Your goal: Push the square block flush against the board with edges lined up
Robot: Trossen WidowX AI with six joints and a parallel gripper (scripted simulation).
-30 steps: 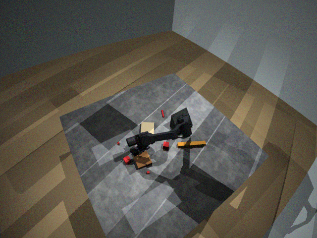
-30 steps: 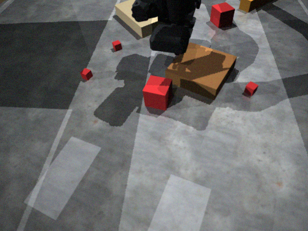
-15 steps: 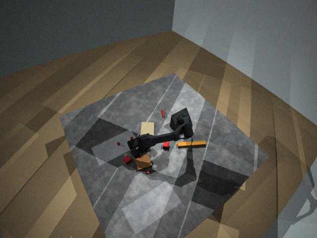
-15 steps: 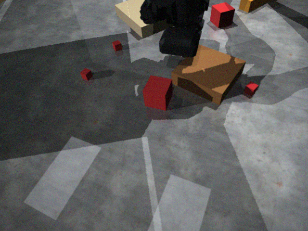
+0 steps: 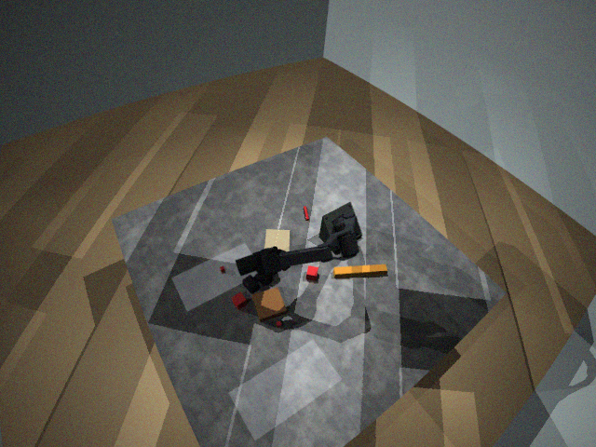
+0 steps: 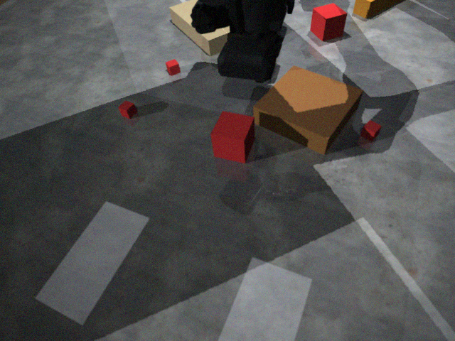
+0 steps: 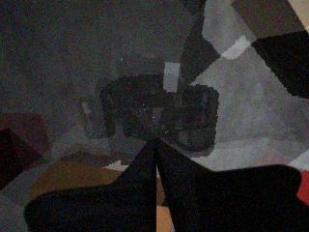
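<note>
My gripper tip is 14 cm past the cream rectangular board, 12 cm to the left of it and 1 cm below it. From my gripper tip the other things lie so: red stick 36 cm behind, 19 cm to the right; then long orange bar 33 cm behind, 19 cm to the left, 1 cm above; then brown square block 8 cm to the left, 5 cm ahead, 1 cm above.
</note>
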